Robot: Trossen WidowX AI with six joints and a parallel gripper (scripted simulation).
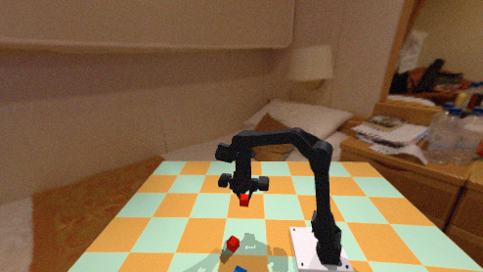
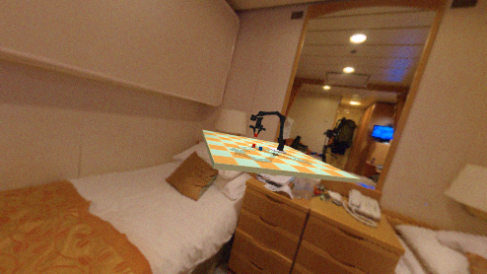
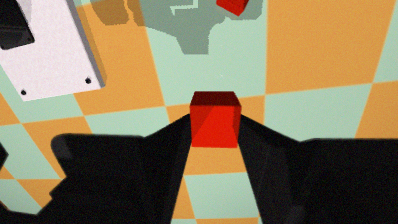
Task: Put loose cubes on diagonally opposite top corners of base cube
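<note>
My gripper tip is now 220 mm to the right of the blue cube, 100 mm above it and 10 mm short of it.
</note>
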